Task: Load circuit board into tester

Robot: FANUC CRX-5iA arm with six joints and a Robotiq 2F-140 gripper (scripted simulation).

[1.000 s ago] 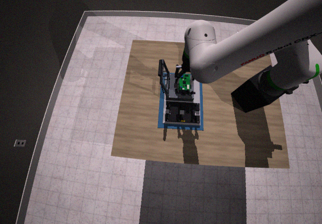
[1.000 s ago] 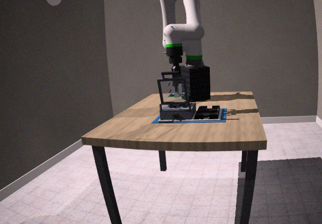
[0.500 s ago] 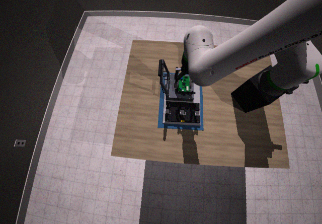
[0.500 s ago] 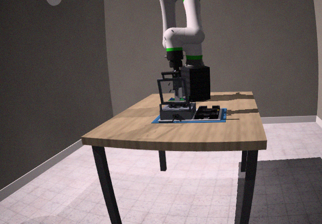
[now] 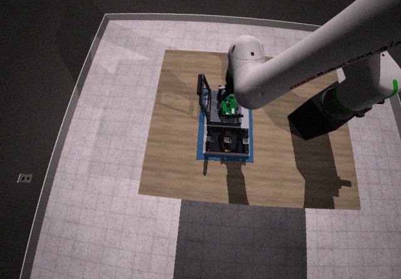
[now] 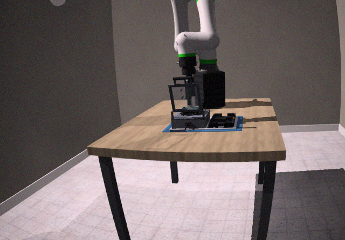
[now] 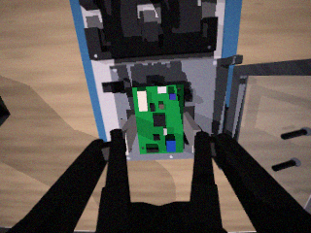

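Now: the green circuit board 20 mm below my hand. The rest, counted from my hand: lid (130 mm ahead, 70 mm above); tester (40 mm to the left, 30 mm ahead, 10 mm above).
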